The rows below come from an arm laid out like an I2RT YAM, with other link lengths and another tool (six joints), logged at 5 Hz.
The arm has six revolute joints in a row. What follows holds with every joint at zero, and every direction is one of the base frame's. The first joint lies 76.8 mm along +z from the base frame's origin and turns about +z. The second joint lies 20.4 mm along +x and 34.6 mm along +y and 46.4 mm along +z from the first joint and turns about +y. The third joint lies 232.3 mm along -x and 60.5 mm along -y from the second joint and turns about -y. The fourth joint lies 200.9 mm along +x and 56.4 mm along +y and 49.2 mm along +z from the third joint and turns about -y. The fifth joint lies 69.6 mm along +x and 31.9 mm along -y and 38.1 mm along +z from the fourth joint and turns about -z. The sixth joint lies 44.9 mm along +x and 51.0 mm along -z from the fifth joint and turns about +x. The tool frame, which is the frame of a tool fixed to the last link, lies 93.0 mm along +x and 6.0 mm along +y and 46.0 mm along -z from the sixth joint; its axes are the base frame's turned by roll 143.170, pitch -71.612 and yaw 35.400 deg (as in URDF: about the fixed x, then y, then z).
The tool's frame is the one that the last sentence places.
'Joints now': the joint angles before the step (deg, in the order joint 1, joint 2, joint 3, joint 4, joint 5, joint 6). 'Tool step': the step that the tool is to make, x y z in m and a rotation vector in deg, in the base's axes. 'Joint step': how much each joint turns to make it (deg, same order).
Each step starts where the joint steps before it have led.
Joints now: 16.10 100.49 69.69 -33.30 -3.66 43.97
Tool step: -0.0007 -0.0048 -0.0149 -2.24 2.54 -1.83
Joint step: -0.01 2.65 -0.01 -0.35 2.07 1.07
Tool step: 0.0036 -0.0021 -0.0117 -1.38 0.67 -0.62
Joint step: 0.00 2.33 0.00 1.31 1.29 0.14
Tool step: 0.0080 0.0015 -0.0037 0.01 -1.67 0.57
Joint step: 0.01 1.05 0.02 2.63 0.20 -0.69
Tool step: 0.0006 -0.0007 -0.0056 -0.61 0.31 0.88
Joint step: -0.01 1.09 -0.01 0.63 0.11 -1.02
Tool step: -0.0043 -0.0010 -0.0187 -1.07 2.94 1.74
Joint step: 0.01 3.60 -0.02 0.49 -0.43 -1.69
